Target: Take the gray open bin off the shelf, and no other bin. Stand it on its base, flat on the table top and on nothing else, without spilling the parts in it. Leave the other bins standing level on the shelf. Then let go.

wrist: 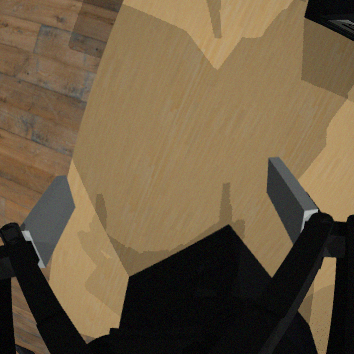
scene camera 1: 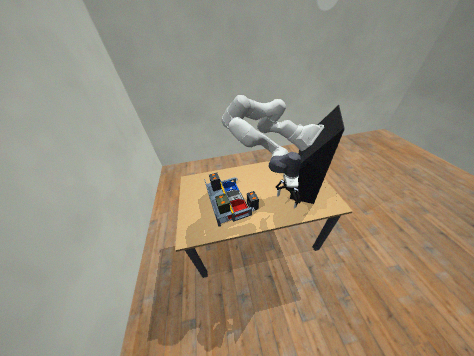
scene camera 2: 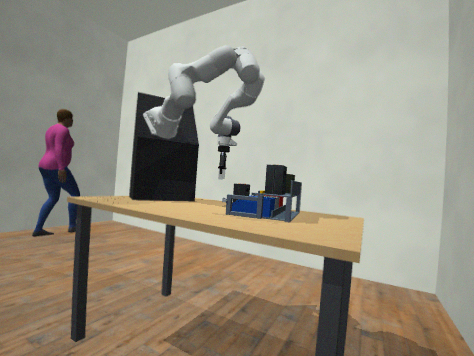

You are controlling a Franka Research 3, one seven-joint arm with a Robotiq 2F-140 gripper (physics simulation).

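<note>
The gray open bin (scene camera 1: 234, 194) sits on the low blue-gray shelf (scene camera 1: 218, 221) (scene camera 2: 260, 206), between the blue bin (scene camera 1: 230, 187) (scene camera 2: 245, 206) and the red bin (scene camera 1: 239, 205). It is small and partly hidden in scene camera 1; the parts in it cannot be made out. I cannot pick it out in scene camera 2, and it does not show in the wrist view. My gripper (scene camera 1: 287, 199) (scene camera 2: 221, 176) (wrist: 166, 183) is wide open and empty, pointing down above the table, between the shelf and the black pedestal, well apart from the bins.
A tall black box (scene camera 1: 215, 181) (scene camera 2: 276, 179) and a dark green box (scene camera 1: 222, 203) stand at the shelf. Another black box (scene camera 1: 253, 200) (scene camera 2: 241, 189) stands on the table (scene camera 1: 270, 220) (scene camera 2: 320, 230) (wrist: 165, 115), on the gripper's side of the shelf. The black pedestal (scene camera 1: 320, 167) (scene camera 2: 165, 170) (wrist: 185, 295) stands behind the gripper.
</note>
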